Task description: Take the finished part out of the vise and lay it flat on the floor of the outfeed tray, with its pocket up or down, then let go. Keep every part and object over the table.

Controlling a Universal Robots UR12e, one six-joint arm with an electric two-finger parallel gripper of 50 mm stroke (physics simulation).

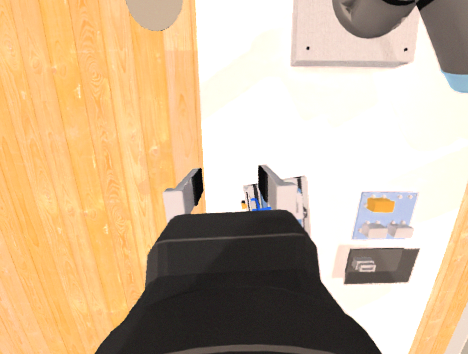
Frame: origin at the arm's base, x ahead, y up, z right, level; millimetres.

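Seen in the pictures: gripper, fingertip midpoint: (230, 178).
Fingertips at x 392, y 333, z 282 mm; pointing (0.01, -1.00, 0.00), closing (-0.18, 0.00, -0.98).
Observation:
Offsets run from my fingertips to a thing's top centre. "pt": to the spot under its first point.
My gripper (230, 178) is open, with nothing between its two fingers. It hangs high above the table. The vise @(pt dz -249, dx +136, dy -358 mm) (305, 200) shows partly behind and below the right finger. The gripper body and that finger hide most of it, with blue hoses @(pt dz -98, dx +141, dy -270 mm) (261, 208) showing between the fingers. Whether a part sits in the vise is hidden. A dark tray @(pt dz -578, dx +394, dy -339 mm) (380, 281) lies at the lower right, well away from the gripper, and looks like the outfeed tray. A small grey piece @(dz -504, dx +339, dy -332 mm) (364, 265) shows in its left part; its exact shape is too small to tell.
A light-blue plate @(dz -537, dx +166, dy -370 mm) (385, 217) with an orange block @(dz -487, dx +121, dy -334 mm) (381, 205) and grey blocks @(dz -497, dx +210, dy -334 mm) (375, 230) lies just above the dark tray. A large grey base plate (352, 56) and a grey arm link (370, 17) are at the upper right. Wooden planks (100, 150) run along the left.

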